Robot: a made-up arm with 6 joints. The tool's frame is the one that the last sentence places. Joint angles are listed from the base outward.
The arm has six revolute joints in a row. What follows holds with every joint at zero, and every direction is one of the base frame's. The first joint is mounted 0.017 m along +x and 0.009 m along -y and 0.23 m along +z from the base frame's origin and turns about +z. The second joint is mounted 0.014 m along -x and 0.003 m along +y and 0.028 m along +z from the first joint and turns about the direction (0.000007, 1, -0.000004). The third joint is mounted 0.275 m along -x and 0.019 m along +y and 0.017 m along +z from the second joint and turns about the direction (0.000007, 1, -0.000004). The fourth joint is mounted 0.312 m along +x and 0.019 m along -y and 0.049 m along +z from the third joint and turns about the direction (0.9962, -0.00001, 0.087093). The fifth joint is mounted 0.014 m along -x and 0.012 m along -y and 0.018 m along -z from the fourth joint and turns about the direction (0.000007, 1, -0.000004). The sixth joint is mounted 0.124 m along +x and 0.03 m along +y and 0.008 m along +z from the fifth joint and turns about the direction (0.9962, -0.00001, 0.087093). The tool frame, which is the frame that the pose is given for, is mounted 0.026 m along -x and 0.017 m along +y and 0.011 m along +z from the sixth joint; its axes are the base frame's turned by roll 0, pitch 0 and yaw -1.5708 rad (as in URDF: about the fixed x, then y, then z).
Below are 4 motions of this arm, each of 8 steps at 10 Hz.
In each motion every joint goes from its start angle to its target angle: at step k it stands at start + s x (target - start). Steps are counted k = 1, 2, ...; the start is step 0. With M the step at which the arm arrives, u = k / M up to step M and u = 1 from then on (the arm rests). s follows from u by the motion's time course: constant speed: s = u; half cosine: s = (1 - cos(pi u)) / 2; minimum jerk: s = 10 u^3 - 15 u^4 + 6 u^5.
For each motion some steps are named. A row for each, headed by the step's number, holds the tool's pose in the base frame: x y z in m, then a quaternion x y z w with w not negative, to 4 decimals.
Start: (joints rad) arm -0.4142 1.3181 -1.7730 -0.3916 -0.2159 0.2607
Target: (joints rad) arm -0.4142 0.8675 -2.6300 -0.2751 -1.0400 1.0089
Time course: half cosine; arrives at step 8
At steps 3, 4, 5, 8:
3: 0.1043 -0.0003 0.8581 0.3348 -0.4943 -0.6014 0.5310
4: -0.0133 0.0522 0.8782 0.4214 -0.5936 -0.4393 0.5264
5: -0.1307 0.1032 0.8631 0.4616 -0.6773 -0.2541 0.5135
8: -0.2966 0.1721 0.7741 0.4224 -0.7730 0.0579 0.4698

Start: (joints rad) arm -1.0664 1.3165 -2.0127 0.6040 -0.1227 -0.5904
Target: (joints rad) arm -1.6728 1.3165 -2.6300 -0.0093 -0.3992 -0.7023
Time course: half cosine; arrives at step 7
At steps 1, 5, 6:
1: 0.1328 -0.1498 0.8448 0.1020 -0.3948 -0.8958 0.1767
5: 0.0579 -0.0149 0.9177 0.1702 0.6651 0.6918 0.2240
6: 0.0610 0.0153 0.9214 0.2229 0.6902 0.6246 0.2895

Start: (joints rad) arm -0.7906 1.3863 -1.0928 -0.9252 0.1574 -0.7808
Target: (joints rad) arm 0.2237 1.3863 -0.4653 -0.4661 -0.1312 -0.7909
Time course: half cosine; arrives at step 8
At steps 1, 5, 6, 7, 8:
1: 0.2580 -0.2366 0.4098 -0.7529 -0.1340 -0.5700 0.3004
5: 0.2811 -0.0076 0.2806 -0.6271 -0.2307 -0.4168 0.6162
6: 0.2537 0.0390 0.2545 -0.5996 -0.2388 -0.3621 0.6726
7: 0.2301 0.0645 0.2386 -0.5834 -0.2417 -0.3234 0.7047
8: 0.2211 0.0723 0.2333 -0.5782 -0.2424 -0.3095 0.7149

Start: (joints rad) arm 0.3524 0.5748 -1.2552 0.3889 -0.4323 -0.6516
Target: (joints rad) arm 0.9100 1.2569 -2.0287 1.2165 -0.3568 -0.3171
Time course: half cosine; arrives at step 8
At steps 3, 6, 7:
3: 0.0340 0.0252 0.7879 0.4760 -0.1693 -0.5011 0.7026
6: 0.0845 0.0659 0.8531 0.5683 0.1737 -0.2459 0.7658
7: 0.0934 0.0802 0.8611 0.5700 0.2426 -0.1899 0.7617

